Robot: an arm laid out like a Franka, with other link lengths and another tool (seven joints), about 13 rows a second.
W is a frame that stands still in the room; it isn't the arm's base.
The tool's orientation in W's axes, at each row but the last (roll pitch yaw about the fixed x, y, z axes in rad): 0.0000, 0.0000, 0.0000; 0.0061, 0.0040, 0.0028; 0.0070, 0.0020, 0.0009; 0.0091, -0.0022, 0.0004; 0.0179, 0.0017, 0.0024; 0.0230, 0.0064, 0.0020; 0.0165, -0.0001, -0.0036; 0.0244, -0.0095, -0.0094; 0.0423, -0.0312, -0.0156; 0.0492, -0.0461, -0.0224; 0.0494, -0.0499, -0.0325
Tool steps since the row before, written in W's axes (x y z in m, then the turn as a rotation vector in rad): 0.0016, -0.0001, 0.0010, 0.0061, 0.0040, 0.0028; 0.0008, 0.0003, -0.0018, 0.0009, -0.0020, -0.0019; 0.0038, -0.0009, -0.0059, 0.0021, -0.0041, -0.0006; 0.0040, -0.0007, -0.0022, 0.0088, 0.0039, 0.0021; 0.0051, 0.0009, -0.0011, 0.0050, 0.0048, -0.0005; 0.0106, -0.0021, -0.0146, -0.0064, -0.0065, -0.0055; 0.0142, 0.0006, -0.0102, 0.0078, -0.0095, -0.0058; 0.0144, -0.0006, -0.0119, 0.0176, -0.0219, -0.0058; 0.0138, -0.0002, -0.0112, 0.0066, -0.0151, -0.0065; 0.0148, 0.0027, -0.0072, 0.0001, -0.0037, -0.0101; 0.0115, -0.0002, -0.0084, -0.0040, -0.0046, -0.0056
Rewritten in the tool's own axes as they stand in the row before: 0.0016, -0.0001, 0.0010, 0.0061, 0.0040, 0.0028; 0.0008, 0.0003, -0.0018, 0.0009, -0.0020, -0.0019; 0.0038, -0.0009, -0.0059, 0.0021, -0.0041, -0.0006; 0.0040, -0.0007, -0.0022, 0.0088, 0.0039, 0.0020; 0.0051, 0.0009, -0.0011, 0.0050, 0.0048, -0.0006; 0.0107, -0.0025, -0.0145, -0.0064, -0.0066, -0.0054; 0.0142, 0.0005, -0.0102, 0.0078, -0.0096, -0.0056; 0.0143, -0.0008, -0.0120, 0.0177, -0.0219, -0.0054; 0.0134, -0.0005, -0.0116, 0.0066, -0.0153, -0.0061; 0.0144, 0.0026, -0.0080, -0.0003, -0.0042, -0.0099; 0.0111, -0.0003, -0.0090, -0.0041, -0.0050, -0.0052
